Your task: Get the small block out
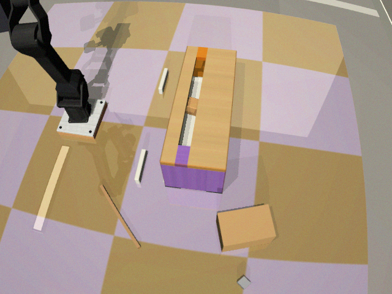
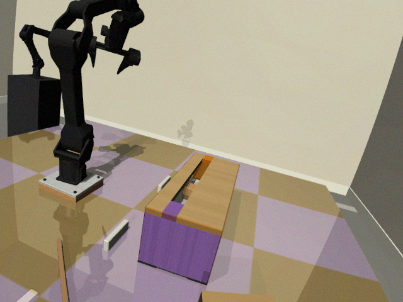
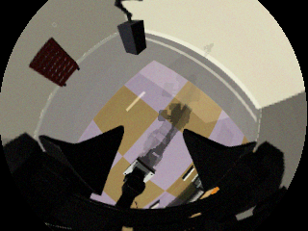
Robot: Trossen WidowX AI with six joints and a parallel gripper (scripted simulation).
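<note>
Now: gripper tip 370 mm short of the long box, 270 mm to the left of it and 260 mm above it. From my gripper tip the other things lie so: tan slab: 580 mm to the right, 500 mm ahead, 290 mm below; thin wooden stick: 550 mm to the right, 310 mm below, 200 mm ahead; tan block: 380 mm ahead, 280 mm to the right, 230 mm below.
</note>
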